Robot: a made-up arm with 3 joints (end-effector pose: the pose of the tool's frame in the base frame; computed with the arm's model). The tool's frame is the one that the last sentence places. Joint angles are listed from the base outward.
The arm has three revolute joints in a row. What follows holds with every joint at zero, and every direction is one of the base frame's. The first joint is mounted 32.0 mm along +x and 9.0 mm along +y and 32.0 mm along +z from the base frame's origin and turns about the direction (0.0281, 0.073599, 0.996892), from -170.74 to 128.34 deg. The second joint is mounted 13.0 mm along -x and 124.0 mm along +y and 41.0 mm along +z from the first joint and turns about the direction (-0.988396, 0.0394, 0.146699), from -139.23 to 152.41 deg. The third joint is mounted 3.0 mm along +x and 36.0 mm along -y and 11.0 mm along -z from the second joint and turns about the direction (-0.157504, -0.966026, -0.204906), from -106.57 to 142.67 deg. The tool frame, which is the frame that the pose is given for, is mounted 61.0 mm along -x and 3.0 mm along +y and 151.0 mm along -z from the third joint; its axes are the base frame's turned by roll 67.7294, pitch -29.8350 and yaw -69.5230 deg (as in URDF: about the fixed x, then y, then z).
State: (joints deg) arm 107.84 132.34 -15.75
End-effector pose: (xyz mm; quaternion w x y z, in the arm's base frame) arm 37.4 -55.9 216.6 0.2027 0.0289 -0.6651 0.7182
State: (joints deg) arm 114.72 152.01 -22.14
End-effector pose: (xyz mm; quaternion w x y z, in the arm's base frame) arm 4.1 -85.7 240.1 0.0688 -0.0307 -0.7465 0.6612
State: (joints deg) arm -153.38 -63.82 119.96
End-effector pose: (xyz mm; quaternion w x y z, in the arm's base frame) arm -56.3 -103.1 -5.6 0.5558 0.7632 0.3096 -0.1127
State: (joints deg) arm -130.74 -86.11 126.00
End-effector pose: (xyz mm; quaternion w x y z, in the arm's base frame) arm 11.5 -136.6 -23.4 0.6958 0.6374 0.3309 -0.0054
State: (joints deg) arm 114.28 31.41 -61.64
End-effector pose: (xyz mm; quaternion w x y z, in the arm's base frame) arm 52.5 -163.2 84.2 0.8155 0.0480 -0.0040 0.5768
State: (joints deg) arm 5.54 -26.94 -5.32
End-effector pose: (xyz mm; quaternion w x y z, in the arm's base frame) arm -65.7 170.8 -79.8 0.6755 0.4863 -0.3423 -0.4359
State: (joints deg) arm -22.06 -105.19 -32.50
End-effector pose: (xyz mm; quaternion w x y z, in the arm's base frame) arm 19.5 293.6 80.2 0.1494 0.8300 -0.0551 -0.5346
